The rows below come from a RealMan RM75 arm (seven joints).
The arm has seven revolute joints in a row. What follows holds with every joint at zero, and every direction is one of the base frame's.
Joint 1 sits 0.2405 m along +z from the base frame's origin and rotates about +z.
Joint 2 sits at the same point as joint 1 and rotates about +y.
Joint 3 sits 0.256 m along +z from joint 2 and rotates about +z.
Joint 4 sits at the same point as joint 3 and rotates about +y.
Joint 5 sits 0.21 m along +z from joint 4 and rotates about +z.
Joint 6 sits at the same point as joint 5 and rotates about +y.
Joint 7 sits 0.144 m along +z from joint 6 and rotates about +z.
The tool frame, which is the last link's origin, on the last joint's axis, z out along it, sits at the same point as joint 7; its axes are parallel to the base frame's.
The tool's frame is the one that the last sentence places.
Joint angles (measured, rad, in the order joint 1, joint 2, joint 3, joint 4, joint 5, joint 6, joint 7), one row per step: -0.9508, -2.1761, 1.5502, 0.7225, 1.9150, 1.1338, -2.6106; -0.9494, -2.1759, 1.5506, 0.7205, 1.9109, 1.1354, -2.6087; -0.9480, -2.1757, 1.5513, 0.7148, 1.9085, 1.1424, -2.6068; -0.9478, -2.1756, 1.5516, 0.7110, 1.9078, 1.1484, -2.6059; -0.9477, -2.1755, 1.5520, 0.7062, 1.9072, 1.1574, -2.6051; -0.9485, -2.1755, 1.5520, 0.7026, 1.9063, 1.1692, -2.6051; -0.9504, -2.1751, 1.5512, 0.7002, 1.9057, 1.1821, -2.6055; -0.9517, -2.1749, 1.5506, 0.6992, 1.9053, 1.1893, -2.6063; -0.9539, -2.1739, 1.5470, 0.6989, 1.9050, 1.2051, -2.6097; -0.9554, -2.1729, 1.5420, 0.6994, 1.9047, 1.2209, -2.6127; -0.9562, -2.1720, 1.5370, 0.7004, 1.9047, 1.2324, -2.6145; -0.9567, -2.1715, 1.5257, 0.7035, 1.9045, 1.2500, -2.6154; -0.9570, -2.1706, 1.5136, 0.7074, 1.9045, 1.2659, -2.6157; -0.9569, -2.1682, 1.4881, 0.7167, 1.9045, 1.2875, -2.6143; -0.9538, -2.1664, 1.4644, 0.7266, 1.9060, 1.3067, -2.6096
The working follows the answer.
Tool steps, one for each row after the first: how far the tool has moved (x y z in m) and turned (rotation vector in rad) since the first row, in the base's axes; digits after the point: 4 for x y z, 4 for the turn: -0.0006, -0.0005, -0.0001, -0.0028, -0.0022, 0.0025; -0.0025, -0.0019, -0.0006, -0.0121, -0.0002, 0.0067; -0.0036, -0.0029, -0.0009, -0.0194, 0.0020, 0.0087; -0.0050, -0.0045, -0.0013, -0.0301, 0.0052, 0.0112; -0.0057, -0.0063, -0.0015, -0.0432, 0.0076, 0.0127; -0.0059, -0.0078, -0.0014, -0.0561, 0.0096, 0.0127; -0.0058, -0.0087, -0.0013, -0.0633, 0.0105, 0.0129; -0.0054, -0.0100, -0.0004, -0.0768, 0.0108, 0.0151; -0.0049, -0.0111, 0.0007, -0.0893, 0.0098, 0.0176; -0.0045, -0.0117, 0.0018, -0.0974, 0.0082, 0.0194; -0.0034, -0.0123, 0.0037, -0.1080, 0.0016, 0.0216; -0.0022, -0.0125, 0.0059, -0.1159, -0.0057, 0.0231; 0.0004, -0.0110, 0.0108, -0.1196, -0.0232, 0.0250; 0.0019, -0.0098, 0.0153, -0.1211, -0.0391, 0.0245
Tool pose at each row, in the base's axes (x y z in m, rotation vector in rad; rounded; the steps above come from the unrounded poses): -0.0728, 0.3577, -0.1359, 2.7954, 1.3280, 0.1195; -0.0734, 0.3573, -0.1360, 2.7905, 1.3302, 0.1206; -0.0752, 0.3558, -0.1365, 2.7811, 1.3336, 0.1115; -0.0763, 0.3548, -0.1368, 2.7748, 1.3345, 0.1035; -0.0777, 0.3533, -0.1372, 2.7657, 1.3353, 0.0919; -0.0785, 0.3515, -0.1374, 2.7550, 1.3337, 0.0797; -0.0786, 0.3499, -0.1373, 2.7451, 1.3299, 0.0682; -0.0785, 0.3491, -0.1372, 2.7394, 1.3281, 0.0623; -0.0781, 0.3478, -0.1363, 2.7270, 1.3267, 0.0528; -0.0777, 0.3466, -0.1352, 2.7146, 1.3258, 0.0459; -0.0773, 0.3461, -0.1341, 2.7061, 1.3253, 0.0429; -0.0762, 0.3454, -0.1322, 2.6932, 1.3234, 0.0448; -0.0750, 0.3452, -0.1300, 2.6828, 1.3214, 0.0495; -0.0723, 0.3467, -0.1251, 2.6715, 1.3191, 0.0705; -0.0709, 0.3479, -0.1206, 2.6639, 1.3146, 0.0908

